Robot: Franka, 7 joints.
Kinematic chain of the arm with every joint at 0, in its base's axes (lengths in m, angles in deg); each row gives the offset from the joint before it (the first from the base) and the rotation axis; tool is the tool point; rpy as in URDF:
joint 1: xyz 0 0 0.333 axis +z
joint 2: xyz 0 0 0 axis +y
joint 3: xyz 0 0 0.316 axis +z
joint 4: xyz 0.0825 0 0 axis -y
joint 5: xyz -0.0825 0 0.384 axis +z
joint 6: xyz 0 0 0 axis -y
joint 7: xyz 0.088 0 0 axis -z
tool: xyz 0 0 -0.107 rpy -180 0 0
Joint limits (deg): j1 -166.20..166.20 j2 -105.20..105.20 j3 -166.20..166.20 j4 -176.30..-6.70 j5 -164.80..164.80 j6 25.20..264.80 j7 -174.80..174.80
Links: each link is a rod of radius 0.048 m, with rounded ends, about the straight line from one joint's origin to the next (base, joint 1, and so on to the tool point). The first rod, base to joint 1, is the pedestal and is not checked.
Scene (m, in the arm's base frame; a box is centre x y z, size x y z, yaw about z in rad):
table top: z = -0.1
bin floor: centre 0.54 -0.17 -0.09 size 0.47 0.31 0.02 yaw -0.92
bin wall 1: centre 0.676 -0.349 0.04 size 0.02 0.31 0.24 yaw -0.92
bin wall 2: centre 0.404 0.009 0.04 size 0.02 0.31 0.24 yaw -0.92
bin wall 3: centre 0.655 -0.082 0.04 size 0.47 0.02 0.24 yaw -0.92
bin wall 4: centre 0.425 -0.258 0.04 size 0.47 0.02 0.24 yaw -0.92
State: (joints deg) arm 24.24 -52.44 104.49 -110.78 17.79 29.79 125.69
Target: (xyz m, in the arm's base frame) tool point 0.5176 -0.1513 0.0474
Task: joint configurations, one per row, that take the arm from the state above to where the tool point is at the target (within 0.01 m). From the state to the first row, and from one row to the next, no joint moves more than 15 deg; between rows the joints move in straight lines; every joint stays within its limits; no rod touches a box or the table.
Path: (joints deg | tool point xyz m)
1: 14.33 -39.23 90.63 -108.11 14.60 35.17 125.69 | -0.2272 0.3523 0.4357
2: 4.42 -26.03 76.78 -105.44 11.41 40.55 125.69 | -0.0448 0.4087 0.5167
3: -5.49 -12.82 62.92 -102.77 8.22 45.94 125.69 | 0.1727 0.3808 0.5492
4: -15.40 0.39 49.07 -100.10 5.03 51.32 125.69 | 0.3712 0.2607 0.5247
5: -25.30 13.59 35.21 -97.44 1.84 56.70 125.69 | 0.4979 0.0689 0.4470
6: -35.21 26.80 21.36 -94.77 -1.36 62.08 125.69 | 0.5176 -0.1512 0.3316
7: -34.64 37.54 20.21 -92.44 -1.71 67.84 125.69 | 0.5317 -0.1597 0.2401
8: -34.07 48.28 19.06 -90.11 -2.07 73.59 125.69 | 0.5320 -0.1598 0.1444
9: -33.49 59.02 17.91 -87.79 -2.43 79.34 125.69 | 0.5176 -0.1513 0.0474

